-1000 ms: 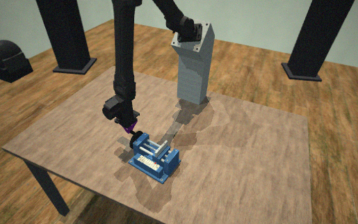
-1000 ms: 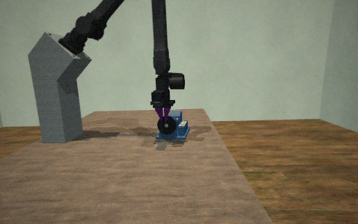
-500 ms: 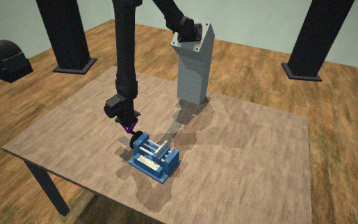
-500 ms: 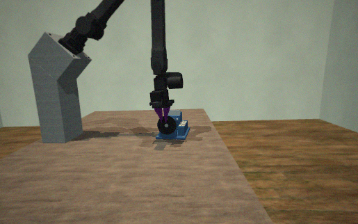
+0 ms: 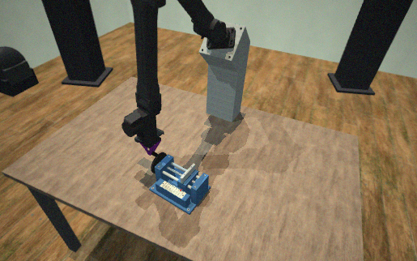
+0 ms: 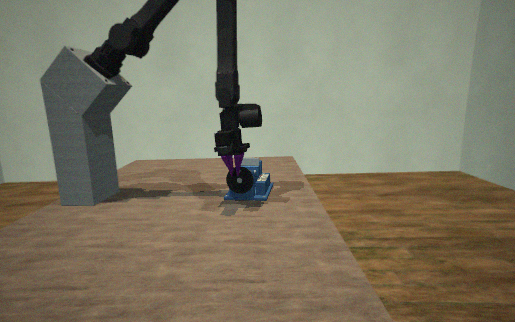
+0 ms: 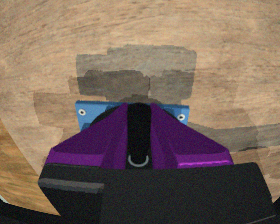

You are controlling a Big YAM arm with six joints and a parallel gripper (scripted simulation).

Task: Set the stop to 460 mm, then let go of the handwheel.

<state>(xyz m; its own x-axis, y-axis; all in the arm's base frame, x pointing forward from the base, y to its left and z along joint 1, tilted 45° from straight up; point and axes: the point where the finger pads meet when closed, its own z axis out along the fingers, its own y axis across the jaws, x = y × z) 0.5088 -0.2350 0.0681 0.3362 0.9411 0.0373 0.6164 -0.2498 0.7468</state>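
My gripper is now 20 mm to the right of the black handwheel, 10 mm short of it and 10 mm above it. From my hand the other things lie so: dark handle (10 mm to the left, 10 mm ahead); then stop fixture (160 mm to the left, 100 mm ahead, 20 mm below).
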